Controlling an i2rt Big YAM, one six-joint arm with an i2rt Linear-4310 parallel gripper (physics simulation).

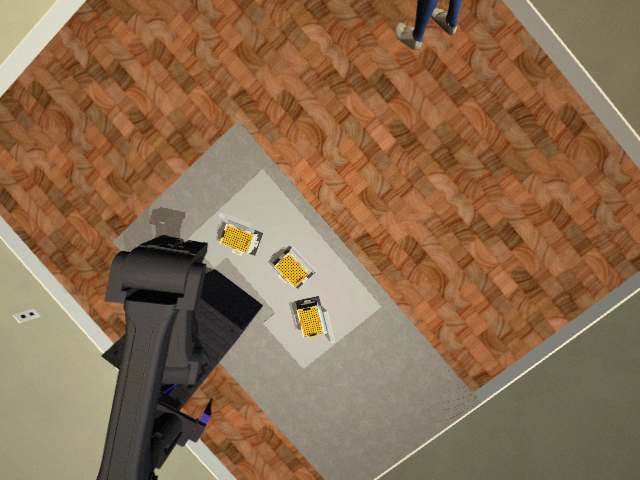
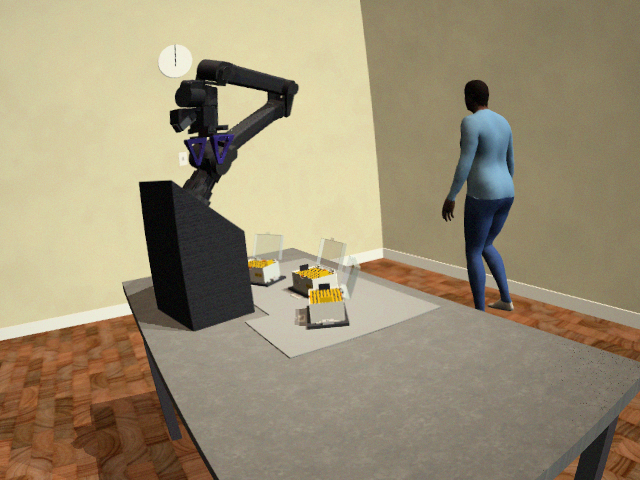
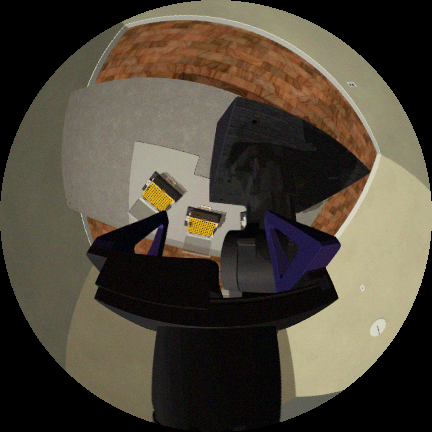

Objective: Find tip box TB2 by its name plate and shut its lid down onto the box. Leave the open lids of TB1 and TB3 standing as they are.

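Frame: origin at the arm's base, x left, y back, z up, level; metres.
Where they show: gripper, fingertip midpoint: [image 1: 194, 391] [image 2: 208, 164] [image 3: 215, 215]; arm's base at its link origin: [image 2: 191, 202] [image 3: 267, 173].
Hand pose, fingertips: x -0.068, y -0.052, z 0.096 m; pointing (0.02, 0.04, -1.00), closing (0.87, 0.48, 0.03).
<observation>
Things, the pixels of their top centre, and the offset from my fingertips. Level surfaces: height alone.
- first box at its top centre: [image 2: 254, 262] [image 1: 235, 241] dx +0.326, dy -0.163, dz -0.356 m
- middle box at its top centre: [image 2: 313, 268] [image 1: 290, 271] [image 3: 201, 229] dx +0.106, dy -0.295, dz -0.347 m
- third box at its top centre: [image 2: 324, 289] [image 3: 155, 199] [image 1: 309, 323] dx -0.114, dy -0.244, dz -0.347 m
- pale mat at its surface level: dz -0.422 m
- grey table at its surface level: dz -0.425 m
Three white tip boxes with yellow tip racks have clear lids standing open. The first box [image 1: 237, 237] [image 2: 264, 271] has its lid [image 2: 268, 245] upright. The middle box [image 1: 291, 269] [image 2: 314, 279] [image 3: 202, 226] has its lid [image 2: 332, 251] [image 3: 198, 244] upright. The third box [image 1: 310, 320] [image 2: 326, 310] [image 3: 158, 196] has its lid [image 1: 328, 326] [image 2: 352, 280] leaning outward. The name plates are too small to read, so I cannot tell which box is TB2. My gripper [image 2: 209, 163] [image 3: 215, 215] is open and empty, high above the table, apart from all boxes.
A black slant-topped block [image 1: 230, 302] [image 2: 214, 268] [image 3: 260, 130] stands beside the pale mat [image 1: 356, 302] [image 2: 289, 341] [image 3: 145, 155] on the grey table [image 1: 361, 392] [image 2: 387, 403] [image 3: 110, 120]. A person [image 1: 426, 20] [image 2: 486, 155] stands beyond the table.
</observation>
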